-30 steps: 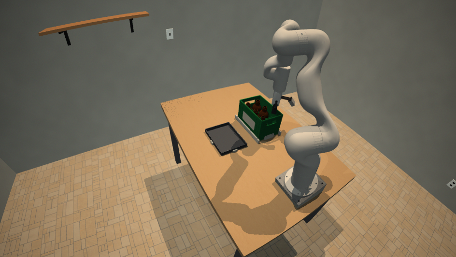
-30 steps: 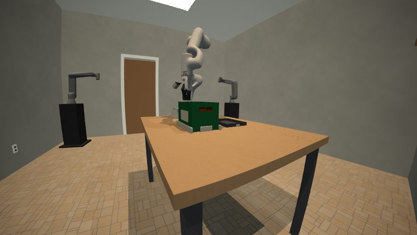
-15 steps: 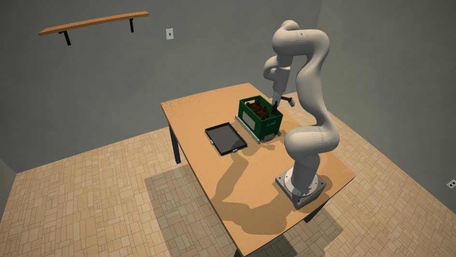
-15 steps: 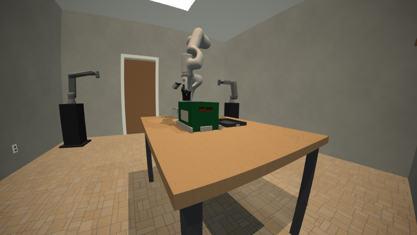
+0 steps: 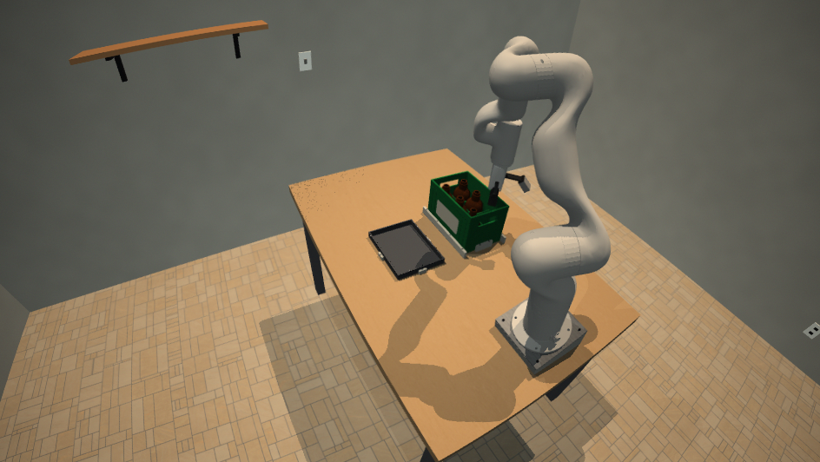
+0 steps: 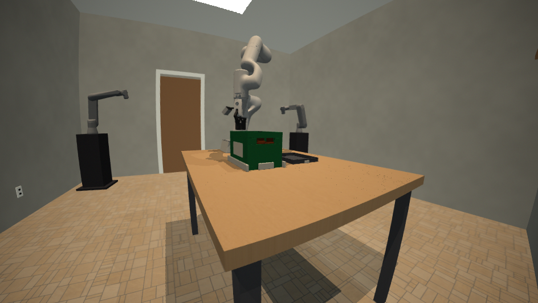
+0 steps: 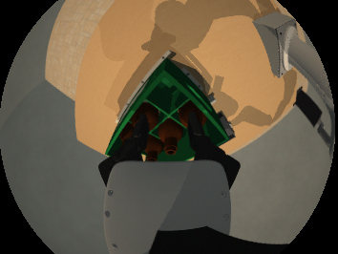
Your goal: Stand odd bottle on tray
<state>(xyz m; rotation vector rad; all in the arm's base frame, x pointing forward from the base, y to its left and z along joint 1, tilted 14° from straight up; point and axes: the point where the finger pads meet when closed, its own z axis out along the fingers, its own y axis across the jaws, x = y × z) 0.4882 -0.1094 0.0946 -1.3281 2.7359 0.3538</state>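
The brown bottle lies 1 cm behind my hand, 9 cm to the left of it and 11 cm below it. From my hand the other things lie so: black tray: 3 cm ahead, 33 cm to the left, 19 cm below; green crate: 8 cm ahead, 5 cm to the left, 12 cm below.
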